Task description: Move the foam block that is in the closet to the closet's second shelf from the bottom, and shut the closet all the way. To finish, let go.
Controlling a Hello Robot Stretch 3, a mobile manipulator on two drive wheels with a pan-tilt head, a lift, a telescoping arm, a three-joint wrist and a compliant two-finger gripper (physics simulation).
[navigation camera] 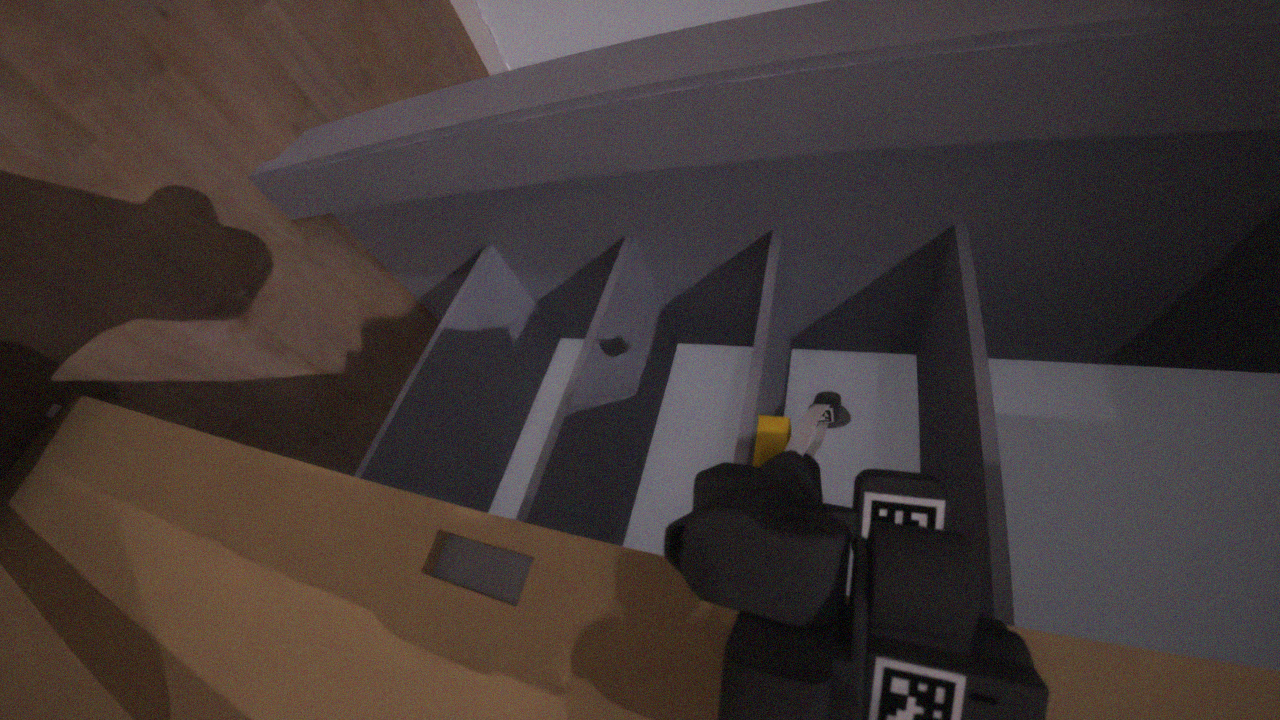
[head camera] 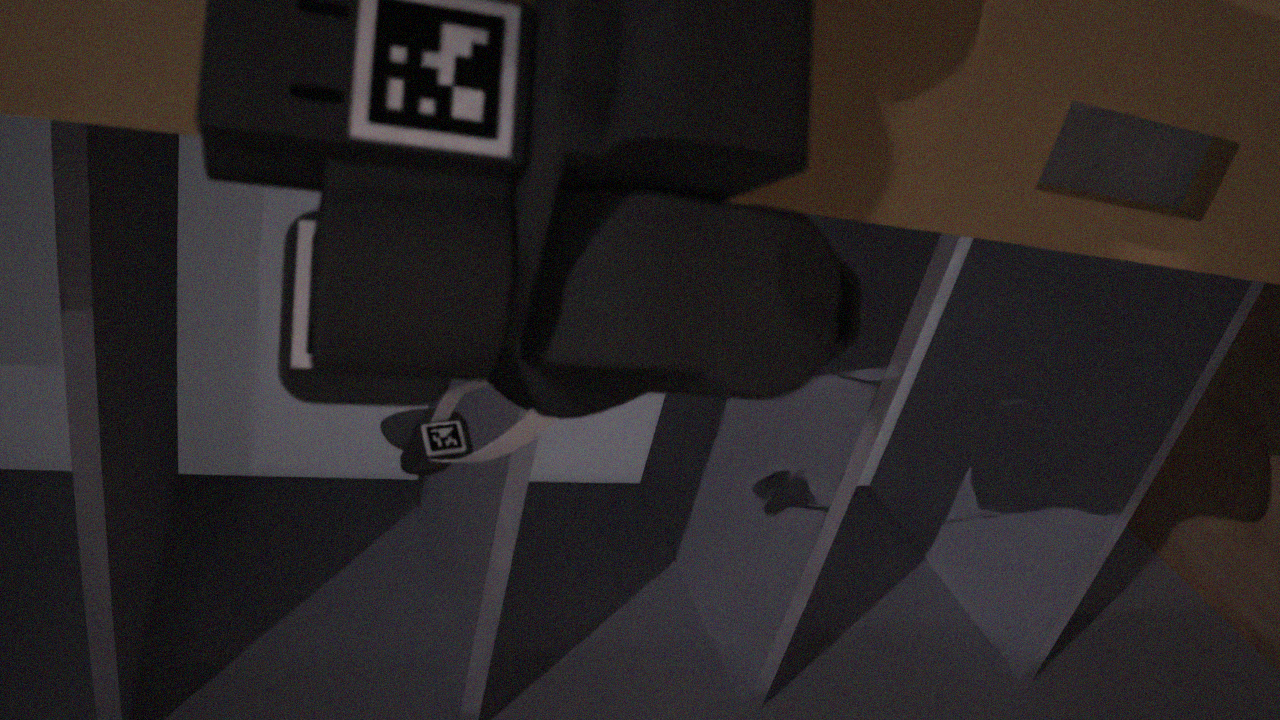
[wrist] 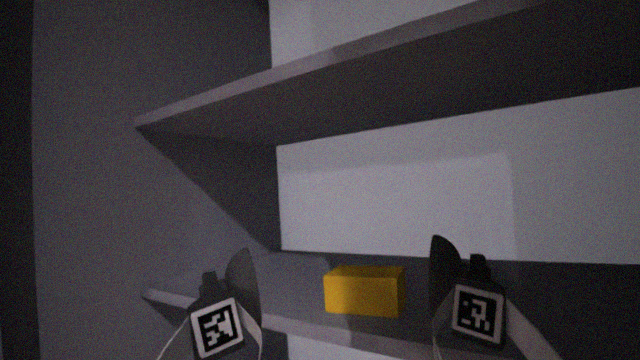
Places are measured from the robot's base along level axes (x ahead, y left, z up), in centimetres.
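Pixels of known places: gripper, fingertip midpoint: [navigation camera: 828, 462].
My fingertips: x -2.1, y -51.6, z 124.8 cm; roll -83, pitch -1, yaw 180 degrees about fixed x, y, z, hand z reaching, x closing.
Ahead of a thing's pixels: the offset from my fingertips to its top centre. "spot": to the spot under its first point. Level surfaces: height alone.
The yellow foam block @(dx -3.1, dy -24.2, dz -5.9 cm) [navigation camera: 771, 438] [wrist: 362, 292] rests on a grey shelf [navigation camera: 765, 322] [wrist: 310, 327], the third board visible from the floor side. It is hidden in the head view. The neighbouring board toward the floor [head camera: 904, 385] [navigation camera: 586, 358] is the second visible one. My gripper [wrist: 341, 269] is open and empty, inside the closet above the block's shelf. The block shows beyond and between its fingers in the wrist view. One fingertip shows in the head and navigation views. The closet stands open; a wooden panel [head camera: 1011, 170] [navigation camera: 313, 537], apparently its door, covers part of the front.
Another shelf @(spot: dx +5.2, dy -20.5, dz +19.2 cm) [head camera: 80, 402] [navigation camera: 975, 358] [wrist: 300, 75] lies above the gripper. The closet's grey side wall [navigation camera: 626, 143] [wrist: 90, 200] runs beside the shelves. The wooden panel has a grey rectangular recess @(spot: dx -7.6, dy +22.1, dz -23.2 cm) [head camera: 1123, 156] [navigation camera: 478, 568]. Wooden floor @(dz -124.8 cm) [navigation camera: 268, 53] shows beyond the closet's bottom.
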